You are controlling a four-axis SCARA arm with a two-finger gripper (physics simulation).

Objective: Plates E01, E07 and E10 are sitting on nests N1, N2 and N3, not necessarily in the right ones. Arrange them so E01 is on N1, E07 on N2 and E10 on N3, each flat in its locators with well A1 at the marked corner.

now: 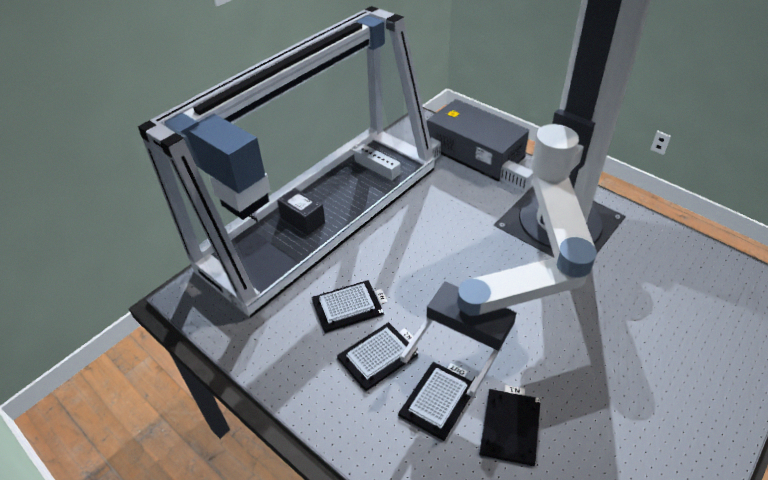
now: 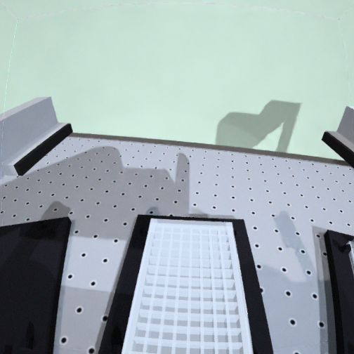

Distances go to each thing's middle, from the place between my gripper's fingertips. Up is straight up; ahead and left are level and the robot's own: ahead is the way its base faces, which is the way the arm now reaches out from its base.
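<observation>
Nest N2 [image 1: 366,384] is 3 cm behind my hand, 14 cm below it and 19 cm to the right of it. I see nest N3 [image 1: 327,327] too, which is 36 cm to the right of my hand, 9 cm behind it and 14 cm below it. The dark grey box [image 1: 473,127] is 9 cm below my hand, 48 cm to the right of it and 87 cm behind it. And nest N1 [image 1: 511,425]: from my hand it is 7 cm behind, 14 cm below and 16 cm to the left.
</observation>
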